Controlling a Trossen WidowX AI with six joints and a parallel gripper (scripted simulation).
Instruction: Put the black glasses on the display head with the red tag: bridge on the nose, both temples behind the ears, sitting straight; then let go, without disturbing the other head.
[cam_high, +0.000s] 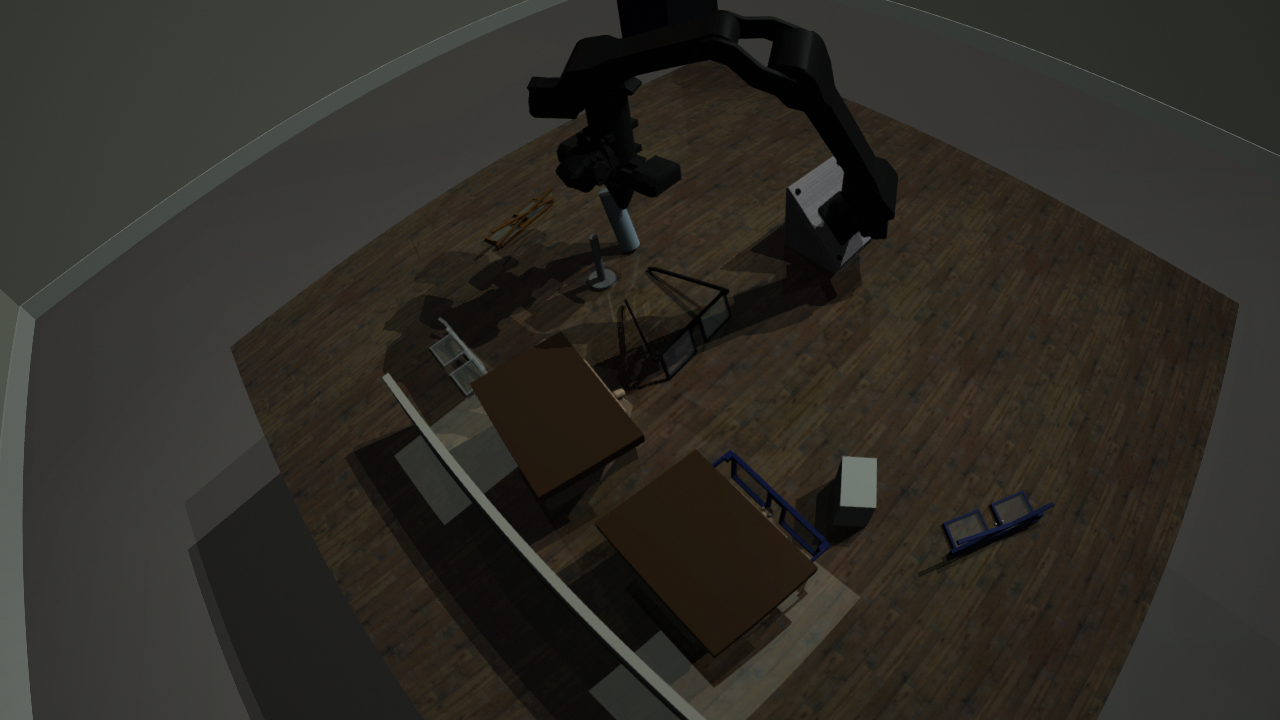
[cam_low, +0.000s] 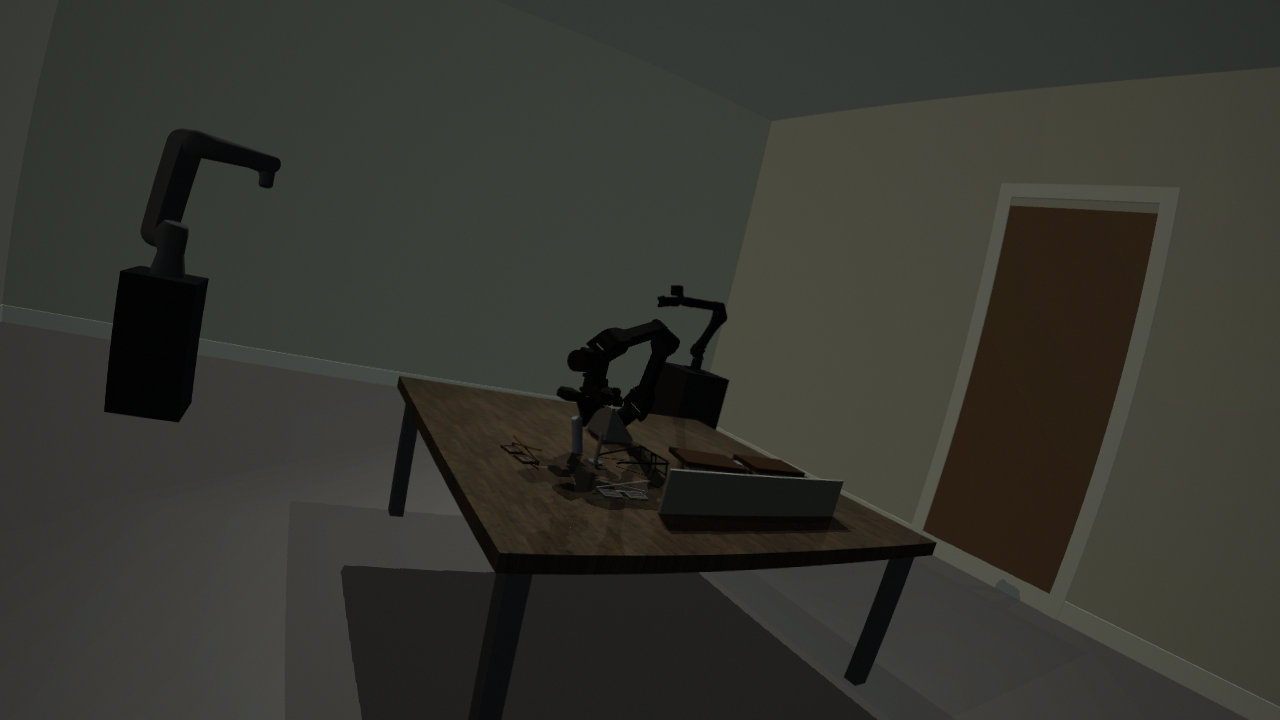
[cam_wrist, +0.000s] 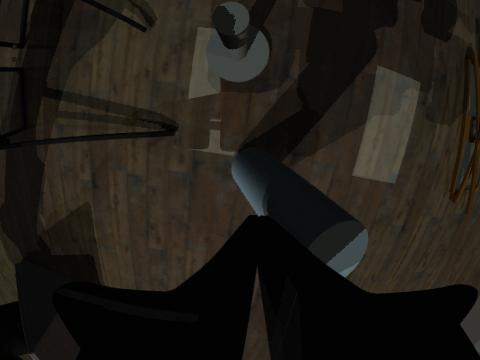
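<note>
My gripper tip is now 70 mm short of the disc base, 60 mm above it and 20 mm to the right of it. Round my gripper tip: long pale panel 420 mm ahead, 320 mm to the left, 30 mm below; white box 490 mm to the left, 120 mm ahead, 50 mm below.
</note>
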